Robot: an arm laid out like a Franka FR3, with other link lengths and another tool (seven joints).
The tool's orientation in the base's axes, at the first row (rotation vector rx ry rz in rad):
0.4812 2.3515 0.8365
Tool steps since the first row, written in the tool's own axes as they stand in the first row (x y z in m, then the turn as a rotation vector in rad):
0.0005 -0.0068 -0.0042 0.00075 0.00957 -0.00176
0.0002 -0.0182 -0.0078 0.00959 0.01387 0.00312
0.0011 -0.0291 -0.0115 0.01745 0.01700 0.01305
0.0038 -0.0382 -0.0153 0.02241 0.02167 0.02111
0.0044 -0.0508 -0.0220 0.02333 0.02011 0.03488
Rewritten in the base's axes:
-0.0040 -0.0066 -0.0021 -0.00041 0.00664 0.00714
-0.0076 -0.0168 -0.0072 -0.00345 0.01647 0.00331
-0.0120 -0.0260 -0.0125 -0.00269 0.02721 -0.00406
-0.0177 -0.0331 -0.0173 -0.00071 0.03677 -0.00805
-0.0241 -0.0451 -0.0216 0.00714 0.04227 -0.01810

